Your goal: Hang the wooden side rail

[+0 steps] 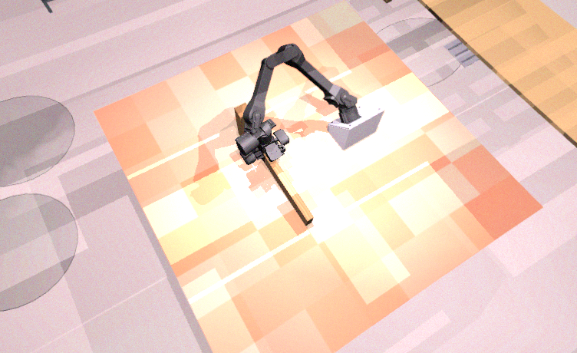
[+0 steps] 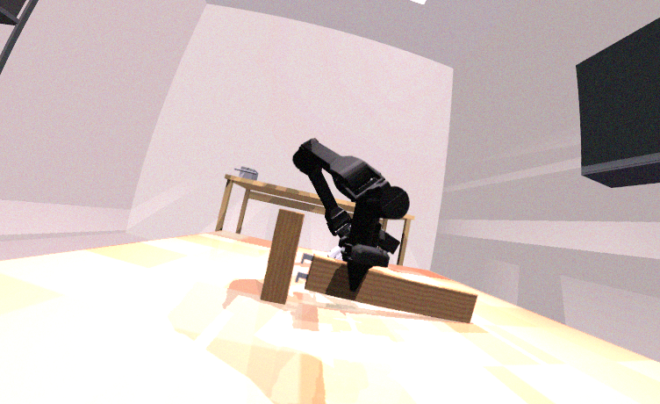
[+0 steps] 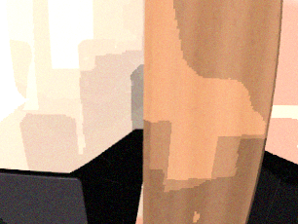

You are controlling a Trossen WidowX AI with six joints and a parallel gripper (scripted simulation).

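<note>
Now: gripper tip 150 mm to the left of the headboard post, 40 mm below it and 10 mm short of it.
</note>
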